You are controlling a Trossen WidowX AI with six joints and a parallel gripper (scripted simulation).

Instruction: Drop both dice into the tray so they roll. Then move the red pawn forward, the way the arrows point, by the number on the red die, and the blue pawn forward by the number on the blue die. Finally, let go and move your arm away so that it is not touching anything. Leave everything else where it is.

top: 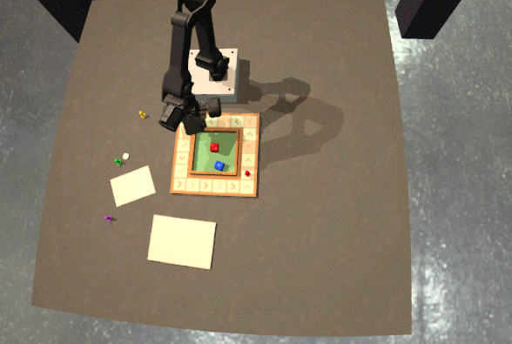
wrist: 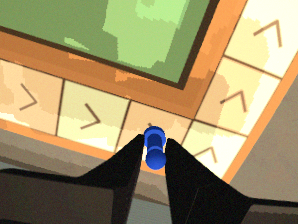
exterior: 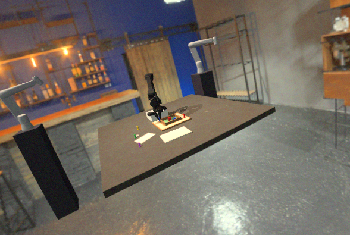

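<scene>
Now: gripper tip 1 cm below the blue pawn. The rest, counted from my gripper tip: yellow pawn (4 cm behind, 21 cm to the right, 1 cm below); green tray (11 cm ahead, 6 cm to the left, 2 cm below); red pawn (19 cm ahead, 17 cm to the left).
</scene>
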